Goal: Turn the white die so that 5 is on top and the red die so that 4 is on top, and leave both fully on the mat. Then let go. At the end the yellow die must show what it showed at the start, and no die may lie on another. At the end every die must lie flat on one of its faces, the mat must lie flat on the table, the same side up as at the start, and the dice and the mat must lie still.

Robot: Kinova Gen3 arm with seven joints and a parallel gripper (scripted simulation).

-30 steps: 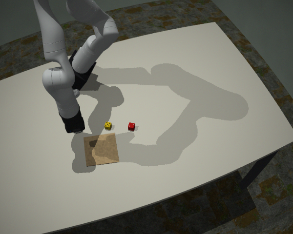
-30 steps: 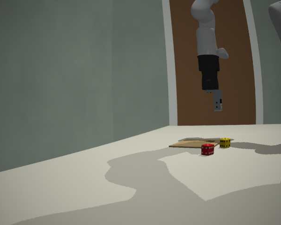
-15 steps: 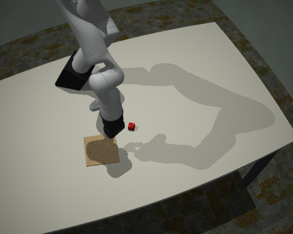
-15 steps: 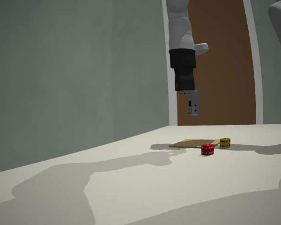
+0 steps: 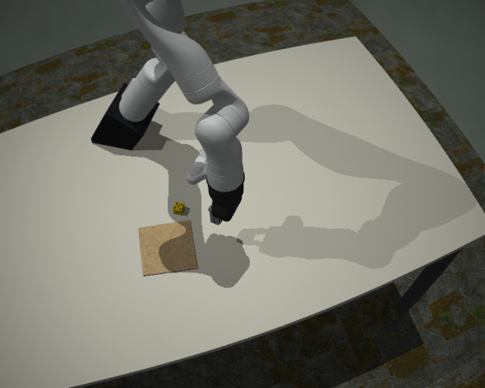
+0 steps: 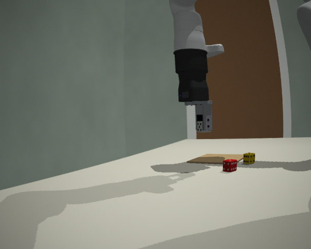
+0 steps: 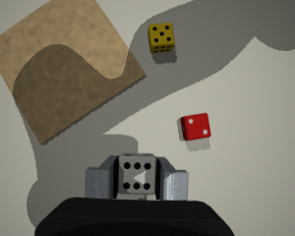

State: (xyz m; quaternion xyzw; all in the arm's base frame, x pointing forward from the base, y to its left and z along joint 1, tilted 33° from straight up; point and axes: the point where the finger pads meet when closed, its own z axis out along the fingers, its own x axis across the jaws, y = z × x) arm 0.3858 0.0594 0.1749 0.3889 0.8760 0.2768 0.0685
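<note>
My gripper is now 10 mm above the white die. Also, from my hand: red die (100 mm below, 70 mm behind, 20 mm to the left); brown mat (140 mm to the right, 110 mm below, 10 mm behind); yellow die (100 mm below, 100 mm behind, 80 mm to the right).
</note>
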